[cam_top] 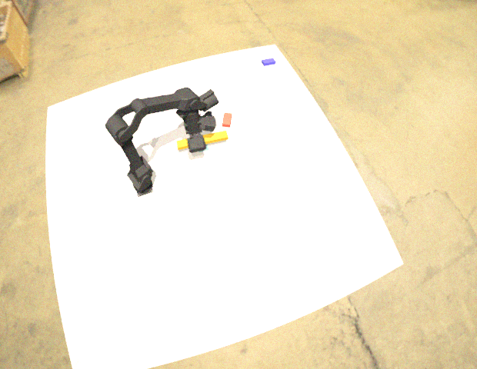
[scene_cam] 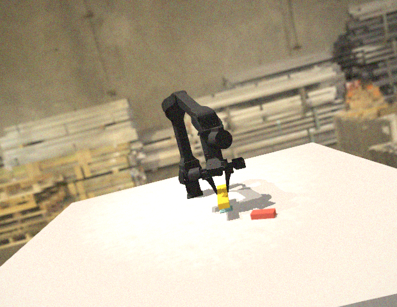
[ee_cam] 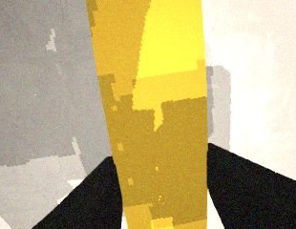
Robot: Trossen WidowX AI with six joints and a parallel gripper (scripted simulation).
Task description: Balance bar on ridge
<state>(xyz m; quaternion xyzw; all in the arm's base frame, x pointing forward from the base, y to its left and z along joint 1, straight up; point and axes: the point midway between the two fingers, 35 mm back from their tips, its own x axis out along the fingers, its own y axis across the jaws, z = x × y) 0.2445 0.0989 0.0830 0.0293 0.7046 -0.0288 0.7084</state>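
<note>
My gripper tip is now 30 mm short of the yellow bar. From my gripper tip the other things lie so: red block: 160 mm ahead, 90 mm to the left, 40 mm below.
</note>
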